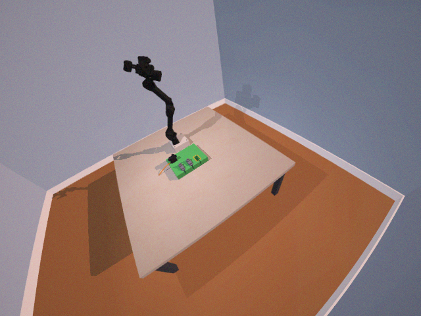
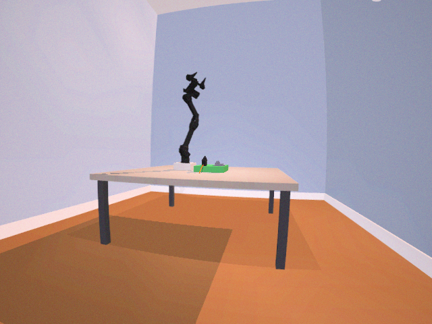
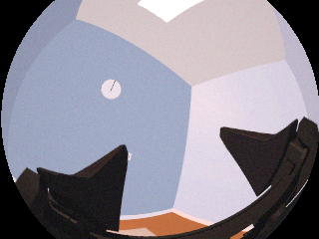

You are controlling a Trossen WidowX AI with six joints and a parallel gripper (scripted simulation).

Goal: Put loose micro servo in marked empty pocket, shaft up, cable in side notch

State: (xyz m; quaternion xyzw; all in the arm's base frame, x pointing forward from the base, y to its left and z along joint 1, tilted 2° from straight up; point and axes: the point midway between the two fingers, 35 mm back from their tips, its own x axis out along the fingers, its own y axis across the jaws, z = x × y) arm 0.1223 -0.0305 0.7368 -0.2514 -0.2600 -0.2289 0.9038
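My gripper tip is now 4 cm short of the green deck, 7 cm to the right of it and 79 cm above it.
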